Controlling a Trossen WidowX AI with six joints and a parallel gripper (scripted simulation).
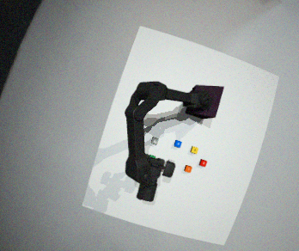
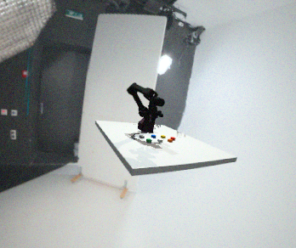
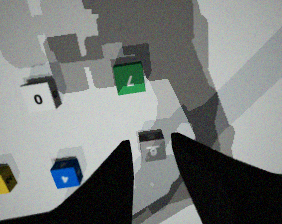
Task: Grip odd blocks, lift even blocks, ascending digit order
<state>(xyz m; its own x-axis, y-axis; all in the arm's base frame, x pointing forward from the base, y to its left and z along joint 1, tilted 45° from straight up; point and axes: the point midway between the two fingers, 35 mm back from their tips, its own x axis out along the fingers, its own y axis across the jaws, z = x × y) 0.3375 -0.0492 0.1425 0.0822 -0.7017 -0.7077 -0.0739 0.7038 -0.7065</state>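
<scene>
Now: the green block 20 mm ahead of my gripper tip, 10 mm to the left of it and 120 mm below it. From my gripper tip the other things lie so: grey block 80 mm behind, 10 mm to the right, 120 mm below; then white block 120 mm to the left, 120 mm below; then blue block 110 mm behind, 110 mm to the left, 120 mm below.
</scene>
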